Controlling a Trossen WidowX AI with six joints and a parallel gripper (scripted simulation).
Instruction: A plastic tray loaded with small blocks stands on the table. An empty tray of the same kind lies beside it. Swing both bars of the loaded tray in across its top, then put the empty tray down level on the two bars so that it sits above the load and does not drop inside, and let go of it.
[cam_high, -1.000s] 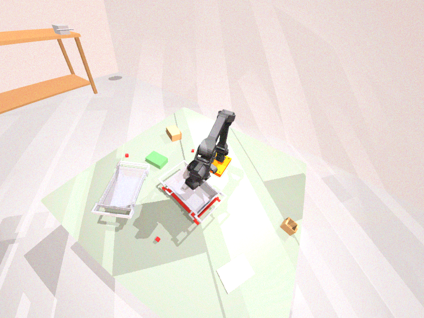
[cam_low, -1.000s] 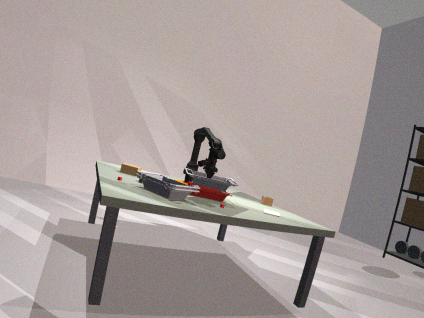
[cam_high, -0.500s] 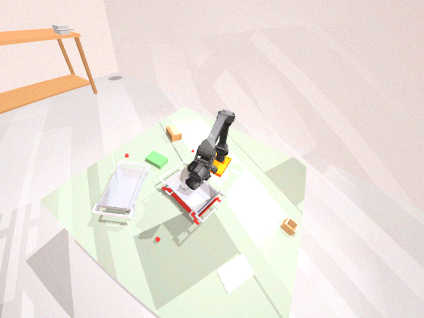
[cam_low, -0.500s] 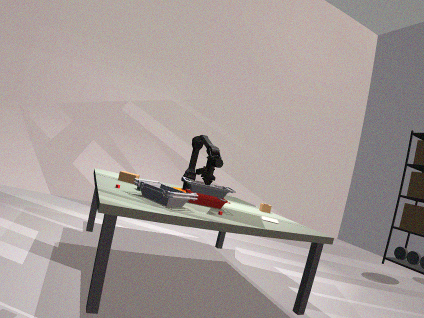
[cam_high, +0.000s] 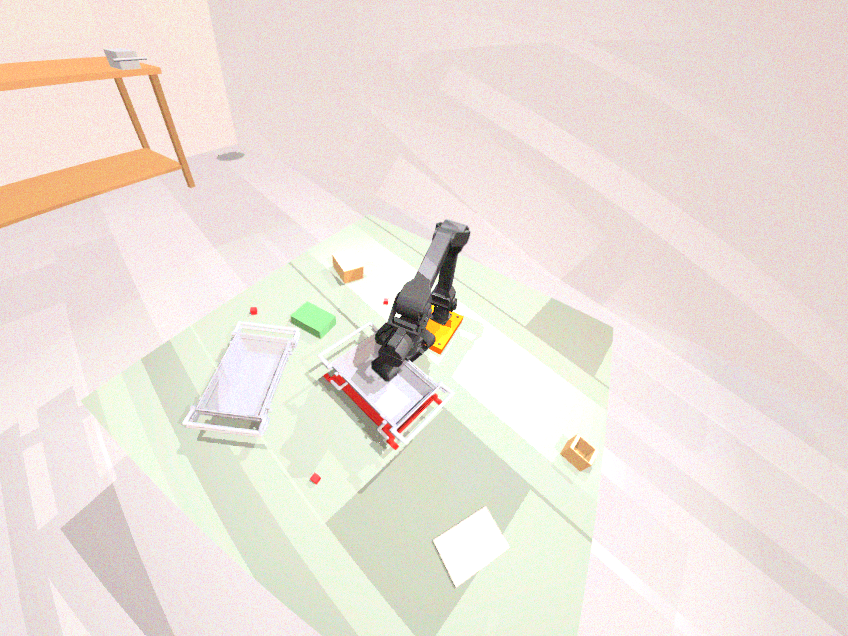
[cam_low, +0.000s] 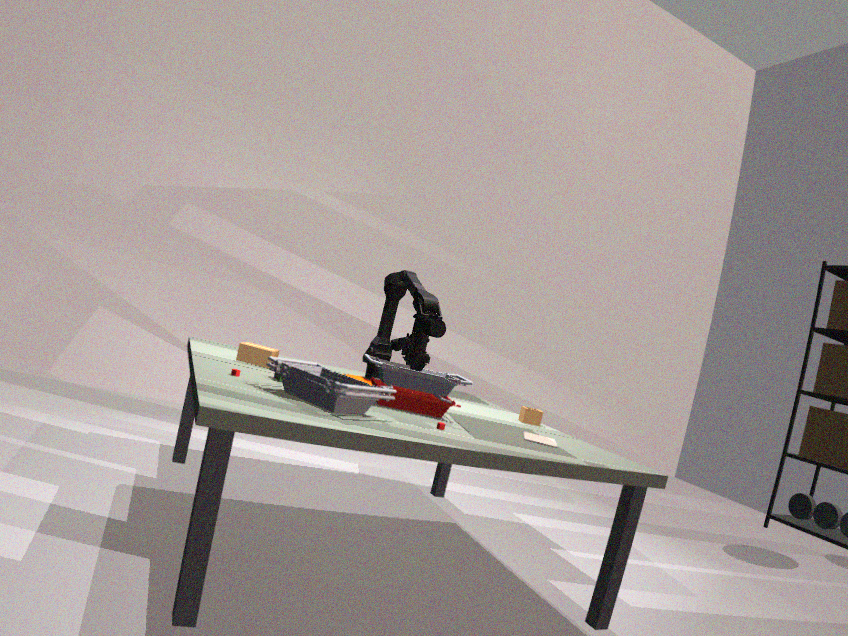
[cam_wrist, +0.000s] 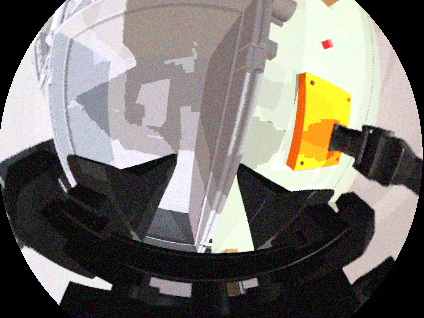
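The grey tray lies 70 mm ahead of my gripper tip, 10 mm to the right of it and 30 mm above it. Round my gripper tip: white sheet: 260 mm ahead, 360 mm to the left, 80 mm below; green block: 20 mm behind, 360 mm to the right, 60 mm below; red block: 50 mm ahead, 10 mm to the right, 70 mm below.
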